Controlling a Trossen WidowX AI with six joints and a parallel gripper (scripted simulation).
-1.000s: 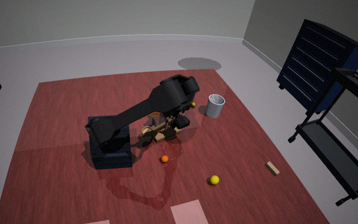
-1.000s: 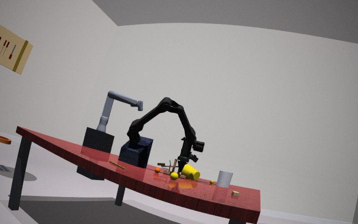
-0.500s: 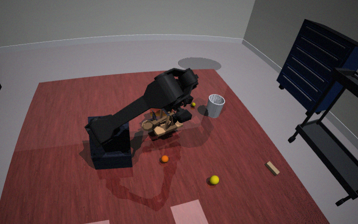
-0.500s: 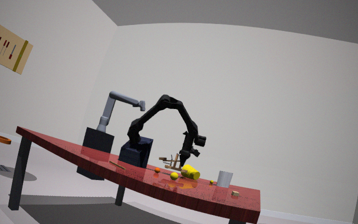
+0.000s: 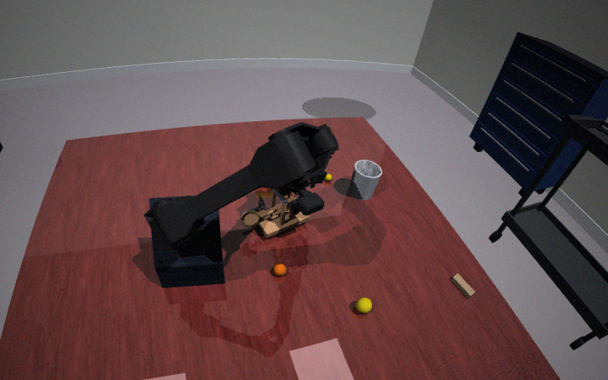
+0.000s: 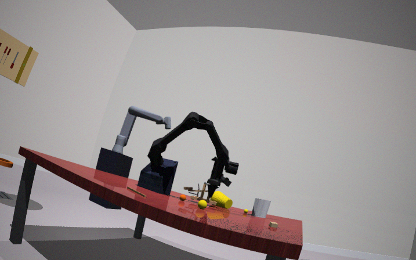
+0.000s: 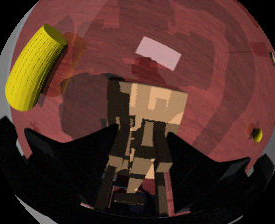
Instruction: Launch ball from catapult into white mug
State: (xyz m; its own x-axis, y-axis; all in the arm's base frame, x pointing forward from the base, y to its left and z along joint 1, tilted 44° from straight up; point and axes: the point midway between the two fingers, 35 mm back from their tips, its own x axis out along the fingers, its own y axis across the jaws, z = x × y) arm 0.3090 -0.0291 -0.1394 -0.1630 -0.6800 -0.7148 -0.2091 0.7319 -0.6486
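Now: the orange ball 90 mm behind my gripper tip, 170 mm to the right of it and 30 mm below it. Round my gripper tip: white mug 280 mm ahead, 60 mm to the left, 20 mm below; then wooden catapult 70 mm behind, 20 mm above; then small yellow ball 190 mm ahead, 140 mm to the left, 40 mm below.
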